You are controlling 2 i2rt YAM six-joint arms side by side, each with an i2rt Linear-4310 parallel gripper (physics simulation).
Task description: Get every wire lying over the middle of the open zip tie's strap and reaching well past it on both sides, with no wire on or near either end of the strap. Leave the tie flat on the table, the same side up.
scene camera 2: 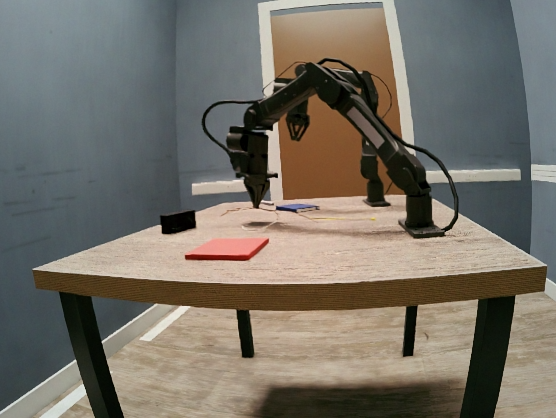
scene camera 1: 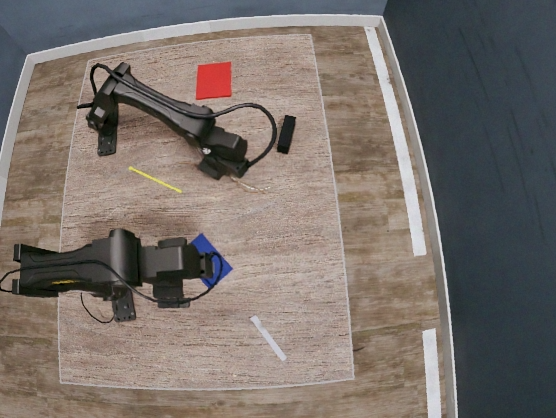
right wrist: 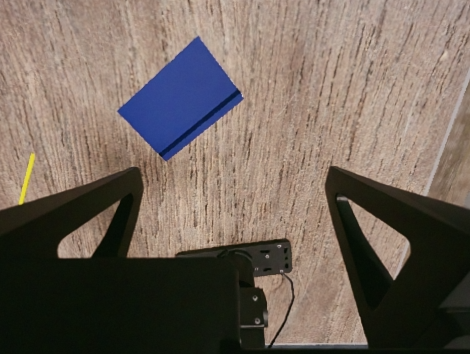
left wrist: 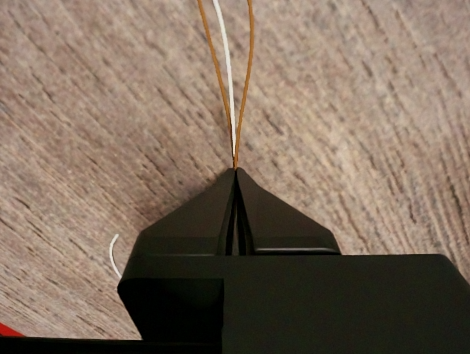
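Pixels of known places: left gripper, between the fingertips: (scene camera 2: 255, 208) (scene camera 1: 226, 174) (left wrist: 235, 177); right gripper, between the fingertips: (scene camera 2: 295, 140) (right wrist: 234, 176); left arm's base, origin of its link: (scene camera 2: 419, 229) (scene camera 1: 108, 130); right arm's base, origin of its link: (scene camera 2: 376, 203) (scene camera 1: 120, 288) (right wrist: 234, 260).
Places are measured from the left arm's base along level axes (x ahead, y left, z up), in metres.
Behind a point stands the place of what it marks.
Note:
The open zip tie, a thin yellow strap (scene camera 1: 155, 179) @[y -0.221, x 0.176, z 0.002 m] (scene camera 2: 345, 218) @[y -0.211, x 0.161, z 0.003 m] (right wrist: 26, 179) @[y -0.252, x 0.221, z 0.001 m], lies flat, with no wire over it in scene camera 1. My left gripper (scene camera 2: 256, 206) @[y -0.260, x 0.407, z 0.038 m] (left wrist: 235, 177) @[y -0.260, x 0.407, z 0.038 m] is shut on the wires, low over the table. A white wire (left wrist: 226, 50) @[y -0.299, x 0.453, z 0.036 m] and two orange wires (left wrist: 214, 60) @[y -0.293, x 0.454, z 0.032 m] (left wrist: 251, 30) @[y -0.312, x 0.451, z 0.035 m] converge at its fingertips and fan out beyond them. In scene camera 2 the wires droop from the fingertips. In scene camera 1 the left arm hides part of them. My right gripper (scene camera 2: 297, 138) @[y -0.563, x 0.308, z 0.235 m] (right wrist: 234, 176) @[y -0.563, x 0.308, z 0.235 m] is open and empty, high above the table.
A blue block (scene camera 1: 222, 268) @[y -0.524, x 0.359, z 0.012 m] (scene camera 2: 297, 207) @[y -0.454, x 0.308, z 0.012 m] (right wrist: 180, 100) @[y -0.498, x 0.319, z 0.012 m] lies below the right gripper. A red square (scene camera 1: 214, 80) @[y 0.113, x 0.394, z 0.010 m] (scene camera 2: 227, 249) @[y 0.151, x 0.386, z 0.010 m] and a black block (scene camera 1: 286, 134) @[y -0.164, x 0.598, z 0.050 m] (scene camera 2: 177, 221) @[y -0.124, x 0.594, z 0.029 m] lie near the left arm. A pale strip (scene camera 1: 268, 338) @[y -0.737, x 0.456, z 0.010 m] lies at the lower right in scene camera 1.

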